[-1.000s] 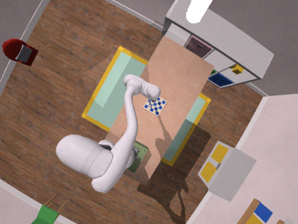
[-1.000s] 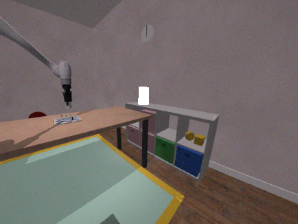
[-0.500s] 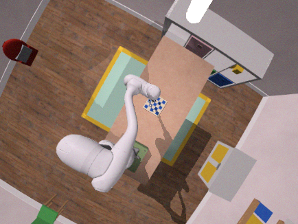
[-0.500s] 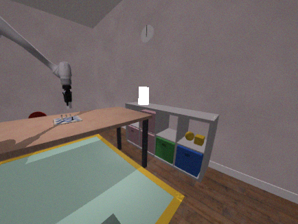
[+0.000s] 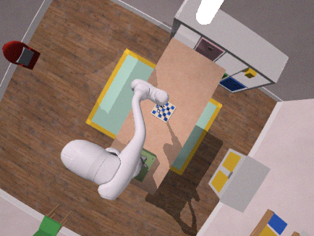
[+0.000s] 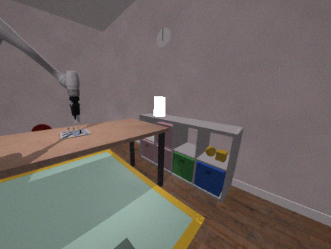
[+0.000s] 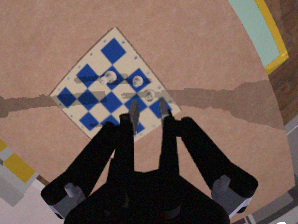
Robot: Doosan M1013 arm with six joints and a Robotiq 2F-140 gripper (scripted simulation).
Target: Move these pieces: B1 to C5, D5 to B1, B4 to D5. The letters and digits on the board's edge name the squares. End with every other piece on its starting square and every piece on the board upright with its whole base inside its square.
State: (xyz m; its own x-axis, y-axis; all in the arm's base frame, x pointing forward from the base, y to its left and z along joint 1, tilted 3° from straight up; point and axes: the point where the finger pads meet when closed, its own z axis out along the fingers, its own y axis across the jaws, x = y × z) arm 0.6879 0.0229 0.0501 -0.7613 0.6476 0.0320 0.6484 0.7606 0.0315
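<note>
The dark chess piece is 120 mm to the right of my hand, 90 mm below it and 20 mm behind it. Also, from my hand: chessboard (110 mm below, 70 mm to the right, 50 mm behind).
</note>
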